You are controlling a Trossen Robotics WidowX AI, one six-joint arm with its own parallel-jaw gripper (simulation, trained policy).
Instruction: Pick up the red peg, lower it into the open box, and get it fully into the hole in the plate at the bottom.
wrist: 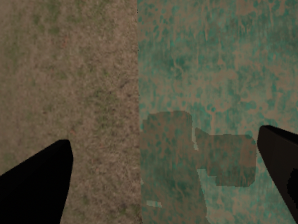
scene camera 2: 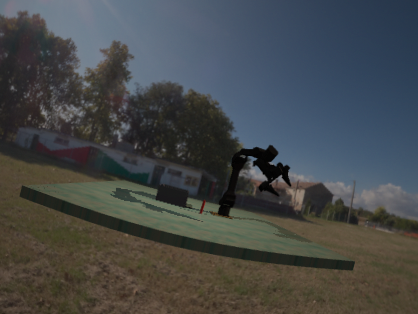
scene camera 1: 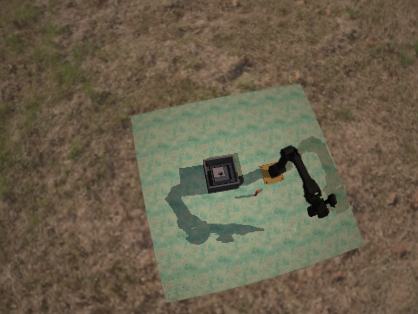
I see my gripper (wrist: 167, 142) and a dark box (scene camera 1: 208, 164).
The wrist view does not show the dark box: it is out of frame.
